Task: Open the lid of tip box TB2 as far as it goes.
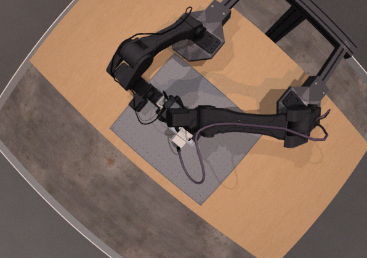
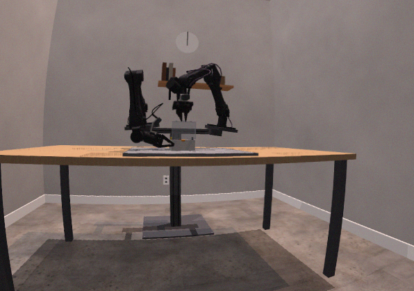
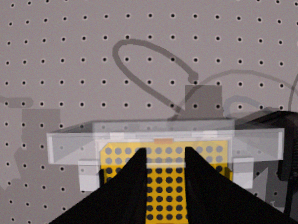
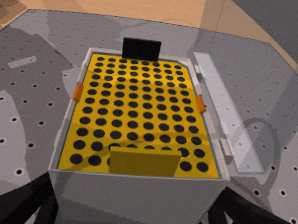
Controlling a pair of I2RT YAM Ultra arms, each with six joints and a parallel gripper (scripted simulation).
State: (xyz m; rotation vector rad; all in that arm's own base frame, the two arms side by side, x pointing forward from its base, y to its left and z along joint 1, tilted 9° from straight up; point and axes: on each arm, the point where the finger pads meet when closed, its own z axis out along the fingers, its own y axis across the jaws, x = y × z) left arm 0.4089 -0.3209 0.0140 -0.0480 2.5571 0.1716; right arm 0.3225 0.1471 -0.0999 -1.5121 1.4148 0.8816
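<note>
My right gripper is now 5 cm to the right of the holed insert and 3 cm below it. Round my right hand: tip box: 5 cm to the left, 4 cm above, 1 cm ahead.
</note>
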